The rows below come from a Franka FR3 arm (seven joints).
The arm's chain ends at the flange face. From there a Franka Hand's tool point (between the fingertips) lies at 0.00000 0.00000 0.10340 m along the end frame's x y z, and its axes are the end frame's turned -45 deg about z.
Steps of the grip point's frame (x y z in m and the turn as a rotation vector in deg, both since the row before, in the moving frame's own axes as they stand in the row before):
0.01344, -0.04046, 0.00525, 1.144, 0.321, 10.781
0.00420, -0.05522, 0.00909, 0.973, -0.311, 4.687
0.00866, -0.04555, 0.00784, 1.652, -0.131, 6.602
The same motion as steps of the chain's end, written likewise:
-0.01824, -0.03616, 0.00527, 1.036, -0.582, 10.781
-0.03447, -0.04111, 0.00911, 0.468, -0.908, 4.687
-0.02393, -0.03626, 0.00788, 1.076, -1.261, 6.602

